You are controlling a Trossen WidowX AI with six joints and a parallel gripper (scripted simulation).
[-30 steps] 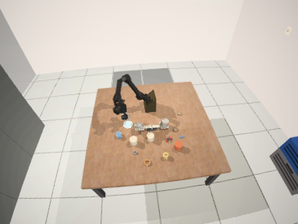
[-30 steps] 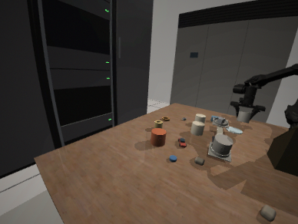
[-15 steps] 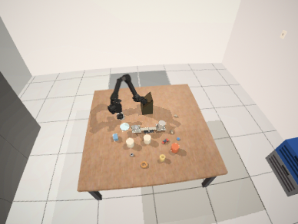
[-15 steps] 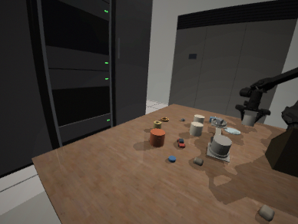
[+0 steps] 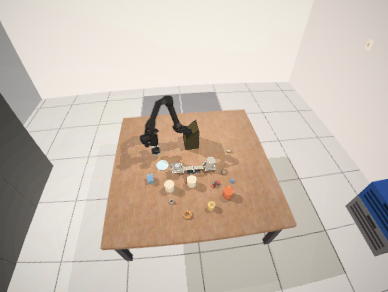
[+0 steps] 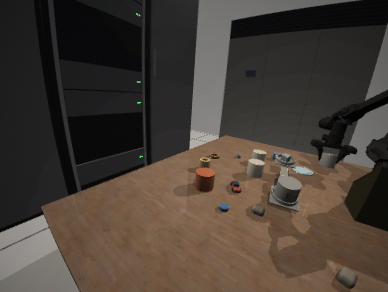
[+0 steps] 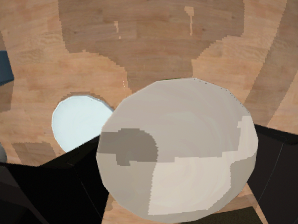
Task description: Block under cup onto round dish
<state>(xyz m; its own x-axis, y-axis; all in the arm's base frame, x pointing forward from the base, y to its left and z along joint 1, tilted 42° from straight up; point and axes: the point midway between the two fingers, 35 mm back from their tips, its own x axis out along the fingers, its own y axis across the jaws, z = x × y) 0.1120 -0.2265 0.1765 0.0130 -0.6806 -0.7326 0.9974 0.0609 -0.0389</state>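
Right now my gripper tip is 20 cm short of the grey block, 16 cm to the right of it and 2 cm below it. Also, from my gripper tip: blue block 23 cm ahead, 6 cm to the right, 5 cm below; round pale blue dish 10 cm ahead, 4 cm to the left, 7 cm below; grey cup 2 cm to the right, 1 cm above.
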